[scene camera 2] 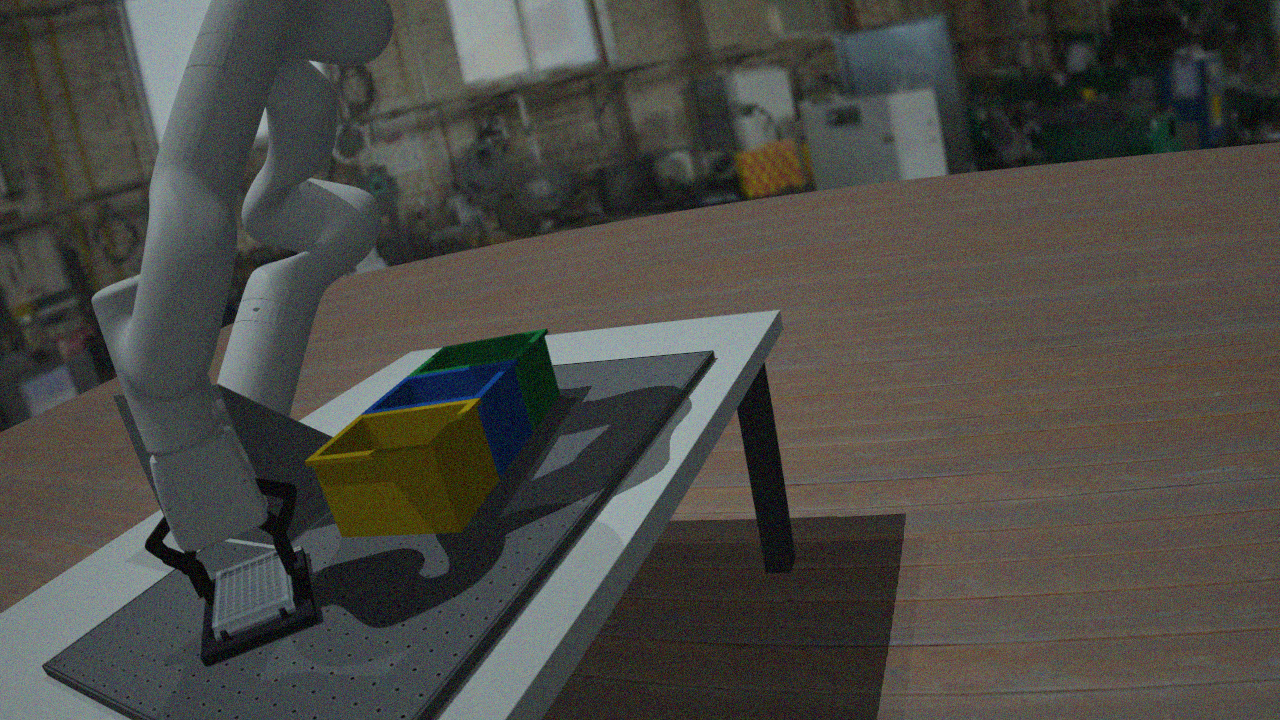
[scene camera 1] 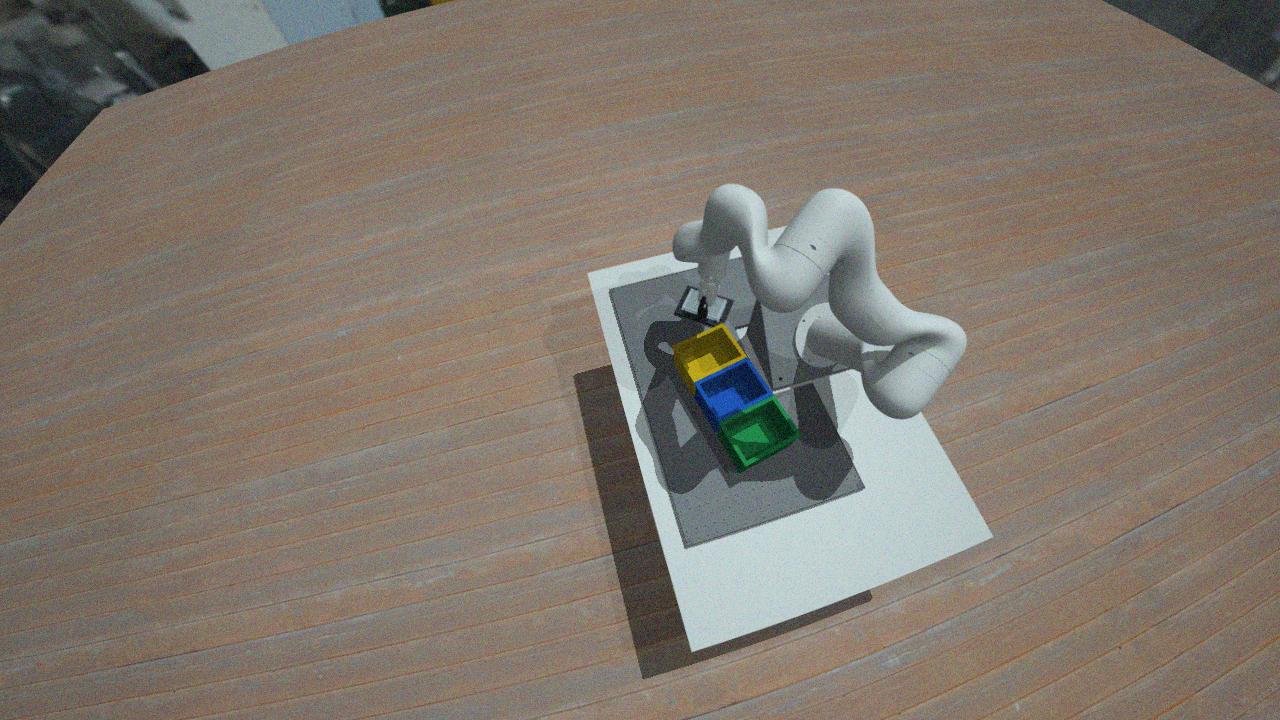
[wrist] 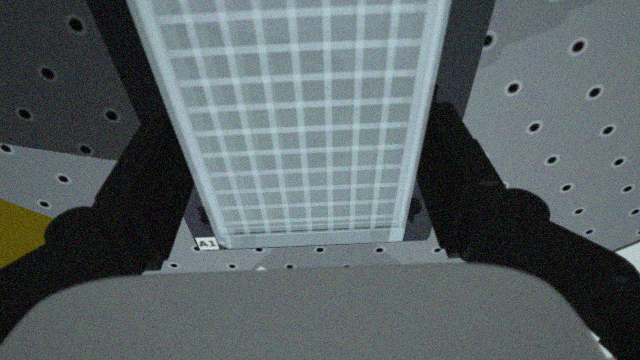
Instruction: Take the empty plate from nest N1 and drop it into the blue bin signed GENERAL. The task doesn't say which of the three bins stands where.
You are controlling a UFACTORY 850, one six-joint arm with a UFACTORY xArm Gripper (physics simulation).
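Observation:
A pale plate with a grid of square wells (scene camera 1: 691, 300) (scene camera 2: 255, 598) (wrist: 300, 150) sits flat in a black nest (scene camera 1: 698, 318) (scene camera 2: 216, 651) (wrist: 465, 55). The nest has an A1 label at one corner in the wrist view; no N1 marking is readable. My gripper (scene camera 1: 704, 304) (scene camera 2: 250, 577) (wrist: 301, 143) is open, its black fingers low on either side of the plate's long edges, with nothing held. The blue bin (scene camera 1: 732, 386) (scene camera 2: 505, 420) stands between the yellow and green bins. No GENERAL sign is readable. The far part of the plate is cut off in the wrist view.
The yellow bin (scene camera 1: 711, 351) (scene camera 2: 402, 497) (wrist: 20, 230) stands nearest the nest, and the green bin (scene camera 1: 759, 436) (scene camera 2: 539, 380) is farthest. All three touch in a row on a dark perforated board (scene camera 1: 760, 514) (scene camera 2: 384, 671) on a white table (scene camera 1: 823, 577) (scene camera 2: 751, 335).

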